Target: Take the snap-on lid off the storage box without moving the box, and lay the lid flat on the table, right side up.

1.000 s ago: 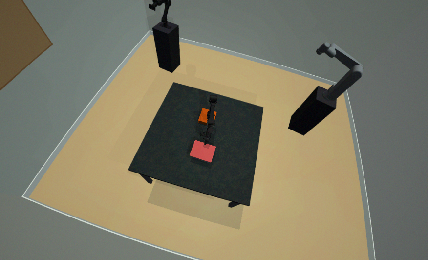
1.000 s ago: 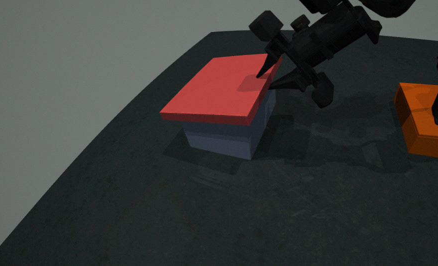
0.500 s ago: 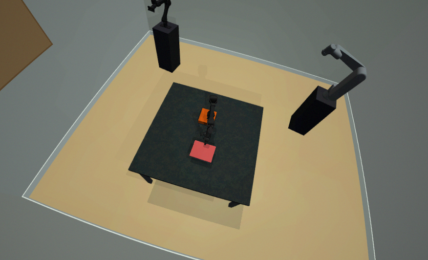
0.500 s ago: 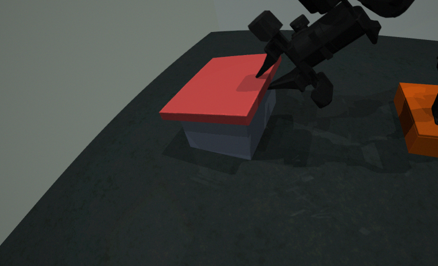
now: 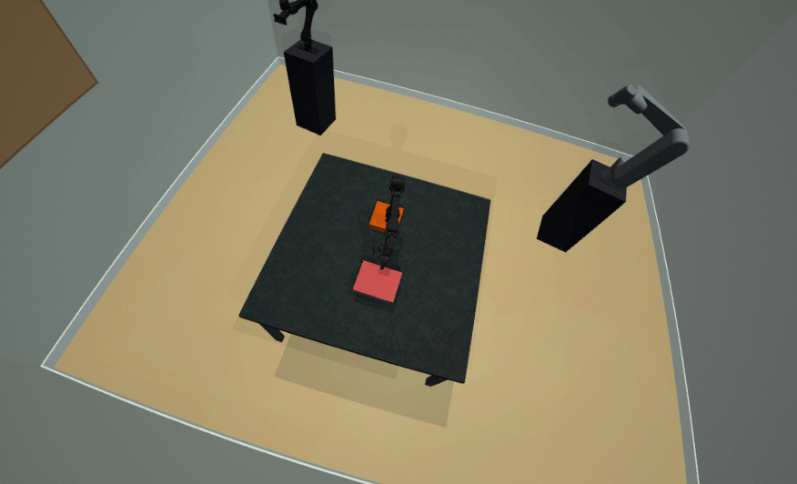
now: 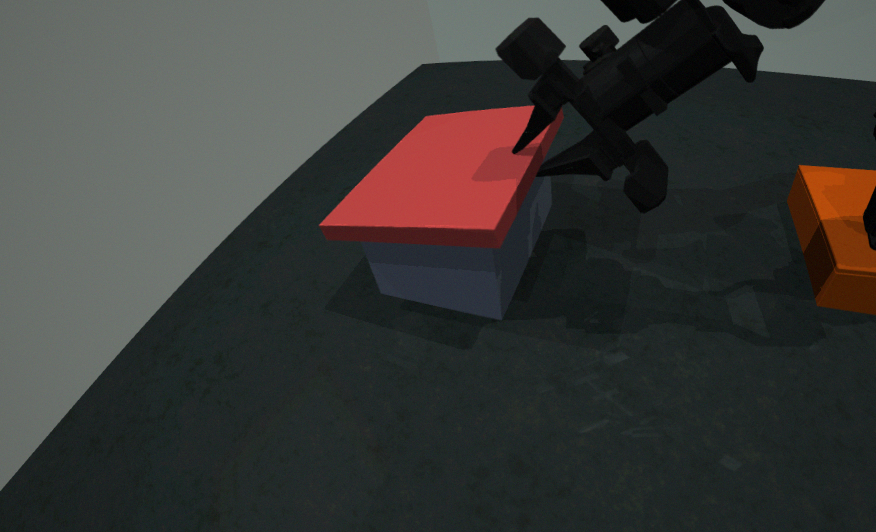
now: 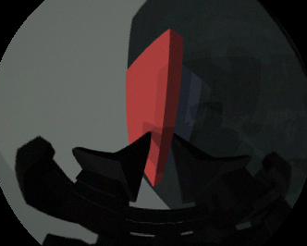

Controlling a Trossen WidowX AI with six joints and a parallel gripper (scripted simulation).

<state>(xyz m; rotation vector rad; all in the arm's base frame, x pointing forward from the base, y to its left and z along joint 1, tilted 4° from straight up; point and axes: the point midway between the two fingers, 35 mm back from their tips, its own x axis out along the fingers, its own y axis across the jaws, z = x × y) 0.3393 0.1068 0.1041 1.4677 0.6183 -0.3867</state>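
The lid lies 8 cm ahead of my gripper tip and 1 cm to the left of it. The rest, counted from my gripper tip: storage box (7 cm ahead, 6 cm below, 1 cm to the left).
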